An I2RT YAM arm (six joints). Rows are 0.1 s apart.
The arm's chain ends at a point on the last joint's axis. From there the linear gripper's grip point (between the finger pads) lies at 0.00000 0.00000 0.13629 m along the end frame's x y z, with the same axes.
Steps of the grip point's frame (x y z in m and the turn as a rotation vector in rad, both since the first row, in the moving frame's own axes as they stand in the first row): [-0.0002, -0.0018, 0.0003, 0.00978, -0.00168, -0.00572]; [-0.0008, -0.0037, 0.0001, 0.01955, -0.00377, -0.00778]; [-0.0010, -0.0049, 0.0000, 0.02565, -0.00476, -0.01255]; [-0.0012, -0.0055, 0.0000, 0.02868, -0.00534, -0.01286]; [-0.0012, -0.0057, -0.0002, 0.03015, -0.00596, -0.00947]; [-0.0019, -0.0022, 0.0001, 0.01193, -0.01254, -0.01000]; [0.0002, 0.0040, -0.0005, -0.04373, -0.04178, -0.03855]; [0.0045, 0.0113, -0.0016, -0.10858, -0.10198, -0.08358]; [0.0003, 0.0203, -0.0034, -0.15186, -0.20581, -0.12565]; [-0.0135, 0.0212, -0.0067, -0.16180, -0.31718, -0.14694]
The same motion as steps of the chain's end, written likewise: [0.0000, -0.0005, 0.0003, 0.00978, -0.00168, -0.00572]; [-0.0003, -0.0010, 0.0001, 0.01955, -0.00377, -0.00778]; [-0.0003, -0.0014, 0.0000, 0.02565, -0.00476, -0.01255]; [-0.0004, -0.0016, 0.0001, 0.02868, -0.00534, -0.01286]; [-0.0004, -0.0016, -0.0001, 0.03015, -0.00596, -0.00947]; [-0.0002, -0.0006, 0.0001, 0.01193, -0.01254, -0.01000]; [0.0058, -0.0021, -0.0003, -0.04373, -0.04178, -0.03855]; [0.0177, -0.0040, -0.0001, -0.10858, -0.10198, -0.08358]; [0.0267, -0.0019, 0.0010, -0.15186, -0.20581, -0.12565]; [0.0271, -0.0034, 0.0018, -0.16180, -0.31718, -0.14694]
